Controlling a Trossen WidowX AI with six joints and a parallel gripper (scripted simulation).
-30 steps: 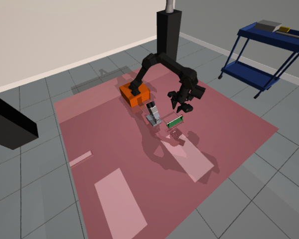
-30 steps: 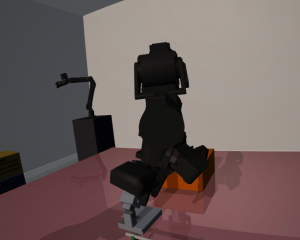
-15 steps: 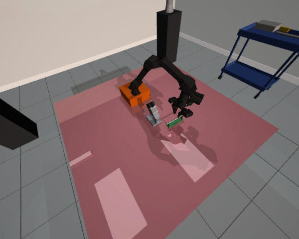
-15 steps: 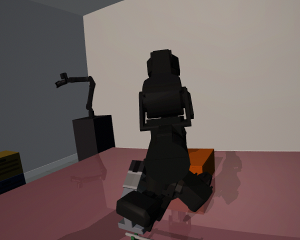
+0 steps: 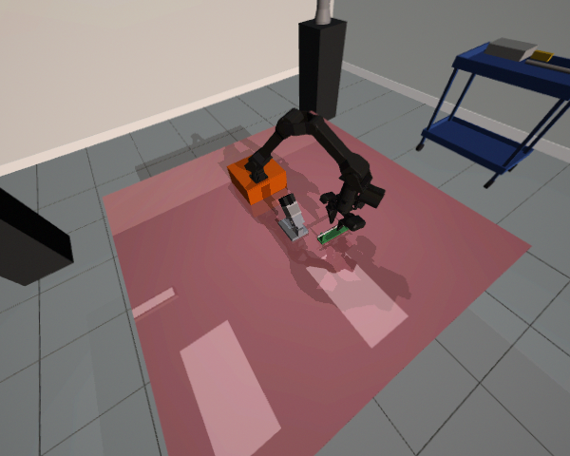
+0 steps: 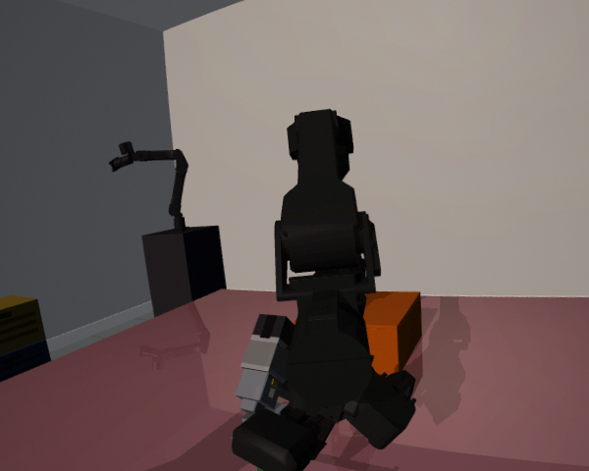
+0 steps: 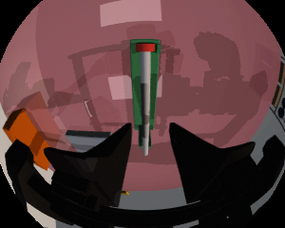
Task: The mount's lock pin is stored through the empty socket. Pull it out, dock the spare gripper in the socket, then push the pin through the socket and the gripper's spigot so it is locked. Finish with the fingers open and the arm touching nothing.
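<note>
Now: gripper tip 1 cm to the right of the green tray and 3 cm above it. From my gripper tip the other things lie so: grey mount 11 cm behind, 11 cm to the right; then spare gripper 13 cm behind, 11 cm to the right, 6 cm above.
</note>
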